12 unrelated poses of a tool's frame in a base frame.
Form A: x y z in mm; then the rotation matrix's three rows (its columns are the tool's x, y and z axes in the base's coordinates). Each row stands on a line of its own.
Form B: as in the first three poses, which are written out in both.
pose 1, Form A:
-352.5 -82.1 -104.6
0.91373 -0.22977 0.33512
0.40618 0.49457 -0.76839
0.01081 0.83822 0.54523
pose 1, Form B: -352.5 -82.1 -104.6 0.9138 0.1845 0.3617 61.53
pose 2, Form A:
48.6 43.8 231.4
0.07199 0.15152 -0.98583
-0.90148 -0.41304 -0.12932
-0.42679 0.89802 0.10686
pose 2, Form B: 48.6 43.8 231.4 0.6528 -0.3552 -0.6691 128.10
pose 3, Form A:
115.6 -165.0 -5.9
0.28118 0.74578 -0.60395
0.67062 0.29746 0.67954
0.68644 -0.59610 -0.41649
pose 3, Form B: 115.6 -165.0 -5.9 -0.7024 -0.7105 -0.0414 114.77
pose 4, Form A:
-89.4 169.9 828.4
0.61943 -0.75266 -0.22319
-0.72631 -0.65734 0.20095
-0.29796 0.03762 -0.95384
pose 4, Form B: -89.4 169.9 828.4 -0.8996 0.4118 0.1451 174.79
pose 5, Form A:
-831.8 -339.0 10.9
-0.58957 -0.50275 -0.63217
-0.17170 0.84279 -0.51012
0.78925 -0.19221 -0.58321
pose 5, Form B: -831.8 -339.0 10.9 0.2128 -0.9516 0.2216 131.68
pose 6, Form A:
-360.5 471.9 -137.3
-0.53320 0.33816 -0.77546
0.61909 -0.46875 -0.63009
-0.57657 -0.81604 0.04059
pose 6, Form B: -360.5 471.9 -137.3 -0.4753 -0.5084 0.7181 168.72
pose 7, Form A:
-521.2 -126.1 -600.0
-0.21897 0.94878 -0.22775
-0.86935 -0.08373 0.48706
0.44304 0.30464 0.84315
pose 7, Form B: -521.2 -126.1 -600.0 -0.0937 -0.3446 -0.9341 103.28
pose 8, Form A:
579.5 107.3 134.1
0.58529 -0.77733 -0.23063
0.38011 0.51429 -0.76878
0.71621 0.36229 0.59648
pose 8, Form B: 579.5 107.3 134.1 0.6032 -0.5050 0.6173 69.63
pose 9, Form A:
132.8 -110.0 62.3
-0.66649 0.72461 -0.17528
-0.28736 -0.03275 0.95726
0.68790 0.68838 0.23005
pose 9, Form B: 132.8 -110.0 62.3 -0.1981 -0.6361 -0.7457 137.27
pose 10, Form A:
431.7 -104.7 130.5
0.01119 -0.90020 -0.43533
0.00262 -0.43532 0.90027
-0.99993 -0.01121 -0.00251
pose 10, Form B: 431.7 -104.7 130.5 -0.6503 0.4028 0.6441 135.51
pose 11, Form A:
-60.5 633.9 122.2
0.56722 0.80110 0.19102
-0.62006 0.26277 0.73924
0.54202 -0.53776 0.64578
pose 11, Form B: -60.5 633.9 122.2 -0.6574 -0.1807 -0.7316 76.24
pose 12, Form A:
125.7 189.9 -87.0
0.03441 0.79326 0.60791
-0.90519 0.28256 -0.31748
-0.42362 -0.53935 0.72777
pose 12, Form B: 125.7 189.9 -87.0 -0.1110 0.5159 -0.8494 88.72
